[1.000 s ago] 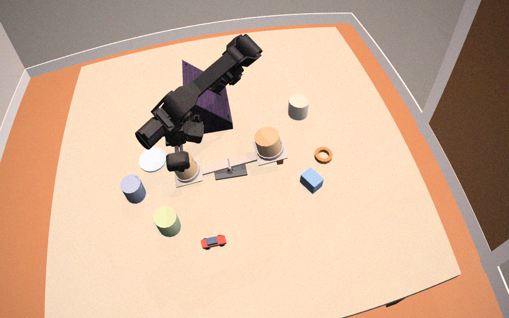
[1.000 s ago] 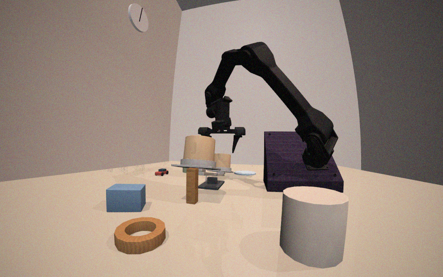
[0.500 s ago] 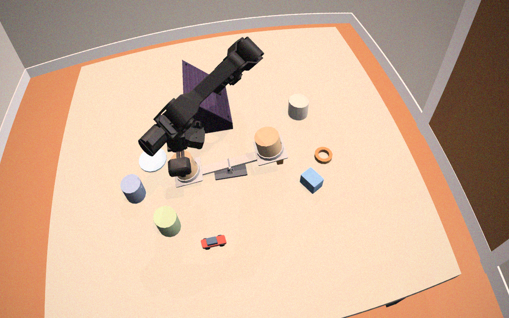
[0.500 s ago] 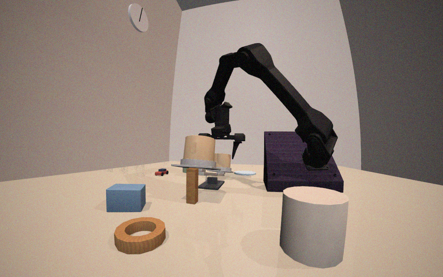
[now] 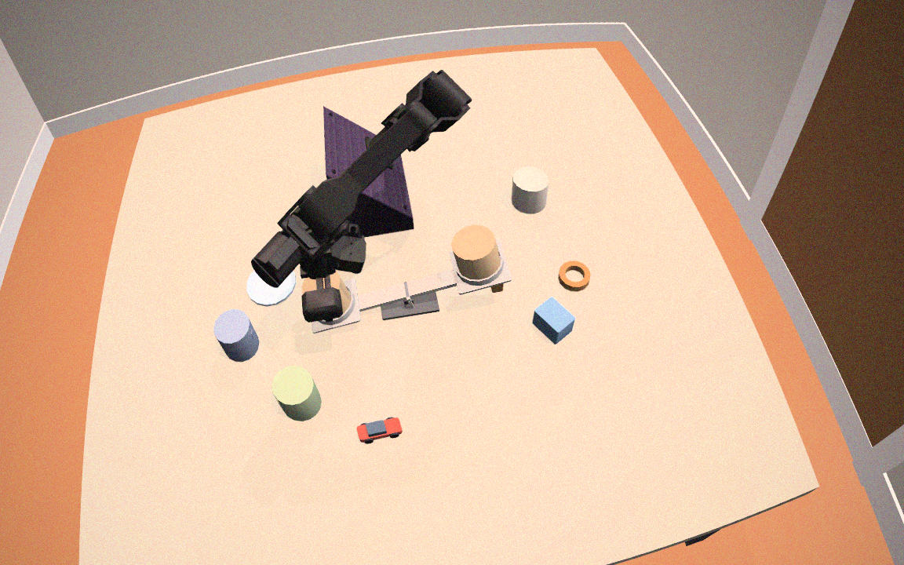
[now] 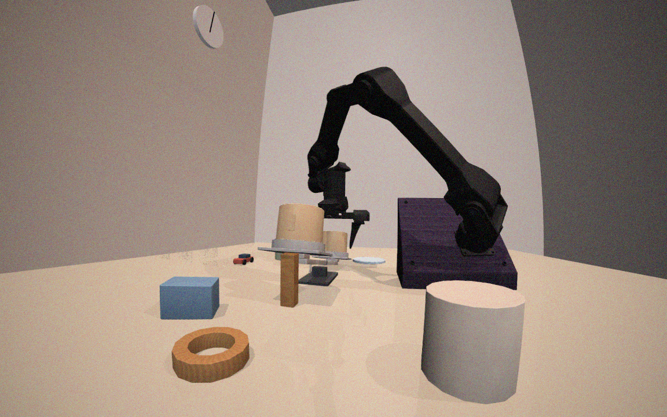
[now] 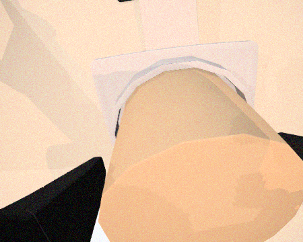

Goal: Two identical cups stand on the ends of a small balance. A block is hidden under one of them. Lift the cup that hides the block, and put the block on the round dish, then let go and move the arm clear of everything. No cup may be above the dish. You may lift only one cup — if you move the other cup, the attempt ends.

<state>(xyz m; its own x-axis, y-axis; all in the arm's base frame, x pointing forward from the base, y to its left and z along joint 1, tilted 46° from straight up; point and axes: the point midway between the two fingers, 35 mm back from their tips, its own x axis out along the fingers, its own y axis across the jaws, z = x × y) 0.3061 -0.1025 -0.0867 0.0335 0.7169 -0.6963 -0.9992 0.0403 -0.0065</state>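
My gripper tip is 10 mm above the small block. Also, from my gripper tip: lavender cylinder (160 mm to the right, 30 mm ahead, 10 mm below); small balance (140 mm to the left, 30 mm below, 10 mm ahead); round white dish (110 mm to the right, 90 mm behind, 50 mm below).
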